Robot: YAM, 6 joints.
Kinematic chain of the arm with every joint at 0, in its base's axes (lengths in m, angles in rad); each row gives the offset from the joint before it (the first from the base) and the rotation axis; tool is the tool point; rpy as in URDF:
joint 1: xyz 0 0 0.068 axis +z
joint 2: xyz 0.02 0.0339 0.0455 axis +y
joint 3: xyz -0.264 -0.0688 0 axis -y
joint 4: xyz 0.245 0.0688 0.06 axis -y
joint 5: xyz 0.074 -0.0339 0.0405 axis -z
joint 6: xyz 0.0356 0 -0.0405 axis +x
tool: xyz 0 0 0 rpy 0 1.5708 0
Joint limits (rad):
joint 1: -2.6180..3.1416
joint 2: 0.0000..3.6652
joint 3: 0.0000..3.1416
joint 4: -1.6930..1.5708
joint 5: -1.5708..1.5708
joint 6: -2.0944..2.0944
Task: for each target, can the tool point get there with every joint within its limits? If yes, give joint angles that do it. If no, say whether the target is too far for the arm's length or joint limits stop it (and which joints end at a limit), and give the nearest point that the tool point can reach.
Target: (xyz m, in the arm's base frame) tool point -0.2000 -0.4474 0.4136
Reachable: yes | joints -2.0562 2.3040 2.1595 1.2382 -1.1073 -0.4207
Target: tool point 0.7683 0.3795 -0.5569
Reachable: no: too far | nearest point 0.4658 0.2301 -0.2583 | short by 0.450 m
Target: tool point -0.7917 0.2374 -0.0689
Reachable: no: too far | nearest point -0.6039 0.1811 -0.0246 | short by 0.201 m
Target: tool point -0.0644 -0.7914 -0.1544
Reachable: no: too far | nearest point -0.0496 -0.6094 -0.0912 | short by 0.193 m
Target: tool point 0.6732 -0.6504 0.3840
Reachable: no: too far | nearest point 0.4460 -0.4309 0.2907 | short by 0.329 m
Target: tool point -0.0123 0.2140 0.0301
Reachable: yes | joints 1.7606 1.9159 0.4322 0.1462 0.9204 -0.1557
